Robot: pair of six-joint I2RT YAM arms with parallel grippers.
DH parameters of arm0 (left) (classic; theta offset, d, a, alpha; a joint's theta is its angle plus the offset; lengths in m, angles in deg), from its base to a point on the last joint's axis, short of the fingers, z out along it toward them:
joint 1: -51.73 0.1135 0.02 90
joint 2: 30.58 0 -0.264 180
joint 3: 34.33 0 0.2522 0
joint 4: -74.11 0 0.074 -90
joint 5: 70.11 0 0 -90
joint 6: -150.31 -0.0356 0 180
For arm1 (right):
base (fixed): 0 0 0 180
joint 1: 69.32 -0.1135 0.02 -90
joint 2: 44.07 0 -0.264 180
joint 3: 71.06 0 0.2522 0
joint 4: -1.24 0 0.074 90
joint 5: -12.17 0 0 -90
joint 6: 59 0.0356 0 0
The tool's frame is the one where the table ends.
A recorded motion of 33 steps. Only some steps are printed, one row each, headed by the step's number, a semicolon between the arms.
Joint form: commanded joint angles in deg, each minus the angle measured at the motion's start. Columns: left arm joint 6, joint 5, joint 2, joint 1, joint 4, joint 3; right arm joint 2, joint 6, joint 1, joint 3, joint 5, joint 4.
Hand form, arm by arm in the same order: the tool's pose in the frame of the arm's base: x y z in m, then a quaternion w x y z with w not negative. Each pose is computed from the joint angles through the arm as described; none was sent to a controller.
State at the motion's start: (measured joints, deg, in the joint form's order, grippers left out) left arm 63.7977 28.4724 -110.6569 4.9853 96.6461 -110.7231; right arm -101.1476 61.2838 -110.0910 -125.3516 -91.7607 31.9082
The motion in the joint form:
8: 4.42 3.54 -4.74 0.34 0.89 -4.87; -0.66 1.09 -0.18 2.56 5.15 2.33
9: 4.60 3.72 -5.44 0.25 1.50 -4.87; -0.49 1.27 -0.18 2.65 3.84 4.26
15: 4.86 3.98 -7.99 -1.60 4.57 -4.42; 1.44 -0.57 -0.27 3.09 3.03 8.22
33: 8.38 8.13 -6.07 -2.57 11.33 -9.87; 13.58 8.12 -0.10 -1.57 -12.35 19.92
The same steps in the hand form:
8: 0.2324 -0.2549 0.3114 0.42135 0.33159 0.78220 -0.31731; 0.1657 0.1366 0.2416 0.38730 -0.04229 0.89956 0.19749
9: 0.2331 -0.2567 0.3064 0.41098 0.33264 0.78796 -0.31555; 0.1640 0.1341 0.2390 0.38135 -0.03776 0.90586 0.18046
15: 0.2275 -0.2674 0.2841 0.36233 0.34863 0.80864 -0.30542; 0.1566 0.1274 0.2372 0.37204 -0.05276 0.91328 0.15721
33: 0.2167 -0.2678 0.3174 0.33626 0.34497 0.80439 -0.34768; 0.1298 0.0915 0.2837 0.45790 0.08037 0.87803 0.11373

